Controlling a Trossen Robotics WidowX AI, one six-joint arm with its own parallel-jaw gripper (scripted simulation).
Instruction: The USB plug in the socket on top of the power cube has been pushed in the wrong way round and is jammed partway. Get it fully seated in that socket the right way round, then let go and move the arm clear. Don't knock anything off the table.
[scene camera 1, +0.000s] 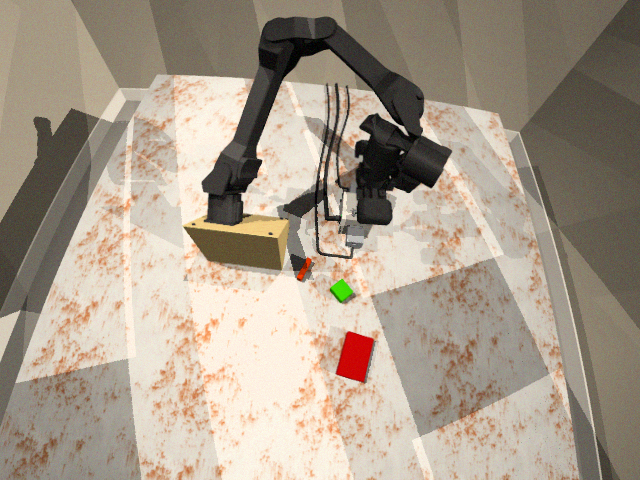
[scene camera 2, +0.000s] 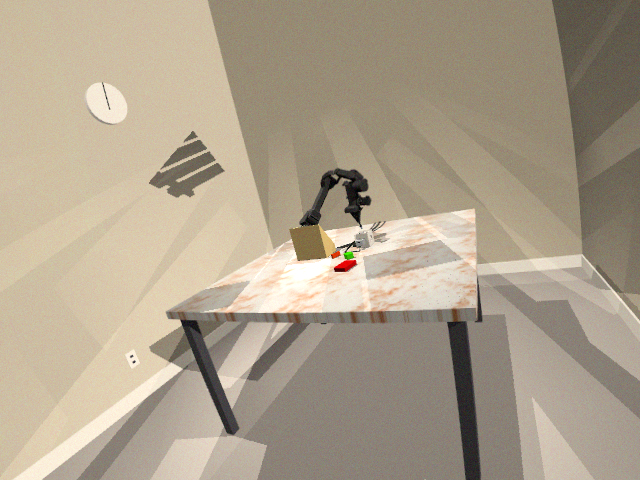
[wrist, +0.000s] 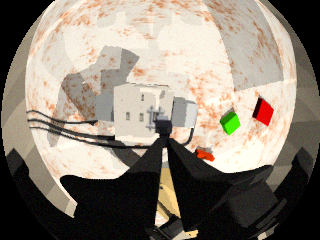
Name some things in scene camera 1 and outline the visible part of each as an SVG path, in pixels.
The gripper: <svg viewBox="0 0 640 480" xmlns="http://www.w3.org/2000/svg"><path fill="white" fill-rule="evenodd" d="M359 140L354 148L356 158L359 155L363 156L362 162L359 162L358 168L356 168L356 182L358 186L356 187L356 197L358 200L357 221L360 224L388 225L393 216L392 204L386 198L386 191L393 191L395 187L410 193L421 183L402 173L404 166L399 164L403 154L399 155L397 162L389 168L380 167L368 161L365 153L369 140Z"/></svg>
A flat red block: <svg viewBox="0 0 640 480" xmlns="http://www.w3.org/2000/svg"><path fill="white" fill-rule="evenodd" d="M347 331L335 375L364 382L374 338Z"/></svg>
